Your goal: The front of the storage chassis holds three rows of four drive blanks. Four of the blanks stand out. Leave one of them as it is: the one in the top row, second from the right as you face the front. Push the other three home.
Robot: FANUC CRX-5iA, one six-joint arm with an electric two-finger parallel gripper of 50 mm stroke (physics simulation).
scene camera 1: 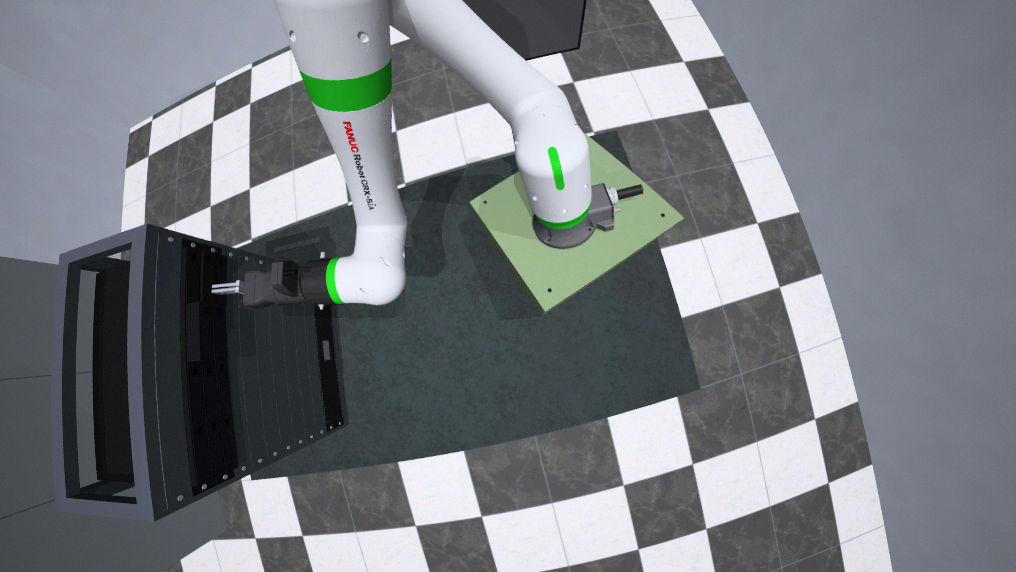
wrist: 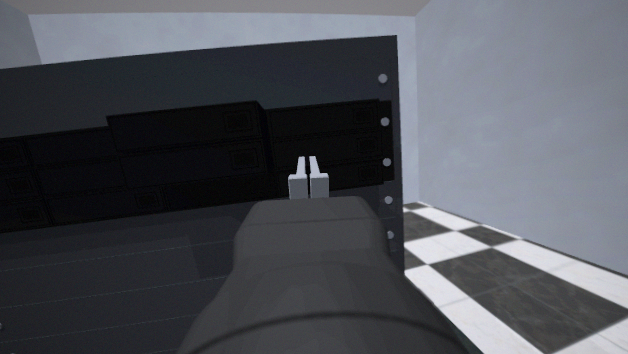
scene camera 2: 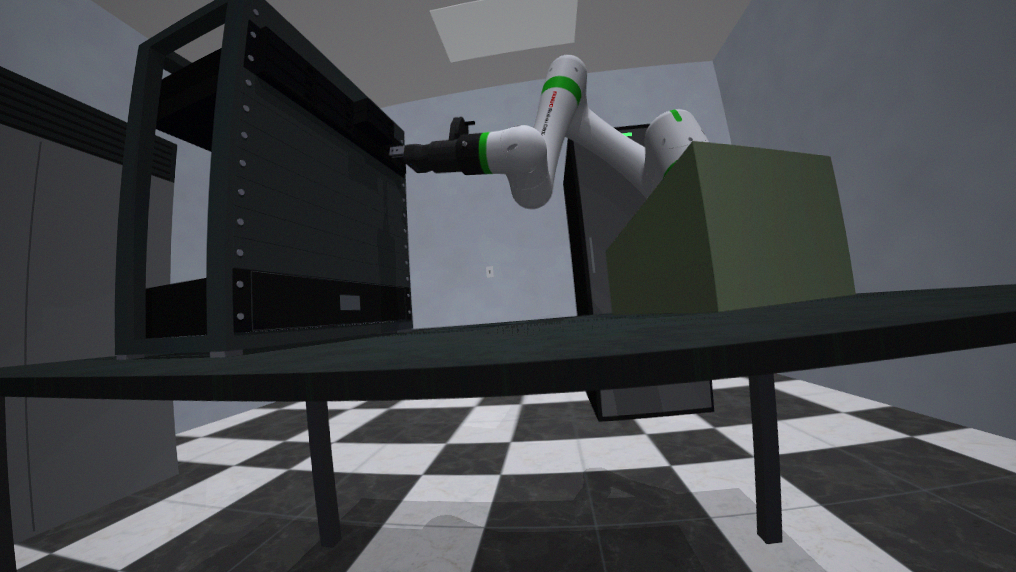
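Where they show: gripper, fingertip midpoint: (scene camera 1: pixel 215 289) (wrist: pixel 307 167) (scene camera 2: pixel 391 152); arm's base at its link origin: (scene camera 1: pixel 564 221).
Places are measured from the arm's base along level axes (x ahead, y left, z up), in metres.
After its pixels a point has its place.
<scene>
The storage chassis front shows near the top of the rack. The top-row blank second from right (wrist: pixel 175 127) @[x 0.713, y 0.116, z 0.262 m] stands out. The middle-row blank below it (wrist: pixel 190 167) @[x 0.712, y 0.112, z 0.232 m] also stands out, its left edge overlapping its neighbour in the wrist view. The bottom-row rightmost blank (wrist: pixel 345 177) @[x 0.734, y -0.017, z 0.203 m] looks about level with the blanks above it, partly hidden by the fingers. The leftmost blanks (wrist: pixel 12 170) @[x 0.762, y 0.292, z 0.248 m] look level with one another. My gripper (scene camera 1: pixel 213 288) @[x 0.735, y 0.020, z 0.218 m] (scene camera 2: pixel 391 151) @[x 0.735, y 0.020, z 0.218 m] (wrist: pixel 307 167) @[x 0.735, y 0.020, z 0.218 m] is shut and empty, pointing at the rightmost column, low on the chassis; whether the tips touch cannot be told.
The rack (scene camera 1: pixel 145 397) @[x 0.771, y 0.211, z 0.339 m] (scene camera 2: pixel 221 184) @[x 0.798, y 0.410, z -0.003 m] stands on the dark table (scene camera 1: pixel 497 390) @[x 0.274, y 0.383, z -0.242 m] (scene camera 2: pixel 497 358) @[x 0.400, y 0.523, z -0.242 m]. Flat panels (wrist: pixel 100 280) @[x 0.773, y 0.264, z 0.117 m] lie below the blanks, and screws line the rack's right edge. The green pedestal (scene camera 1: pixel 561 266) @[x 0.038, y 0.107, z 0.031 m] (scene camera 2: pixel 774 227) @[x -0.053, y 0.140, z -0.103 m] carries the arm's base. A grey cabinet (scene camera 2: pixel 92 284) stands behind the rack.
</scene>
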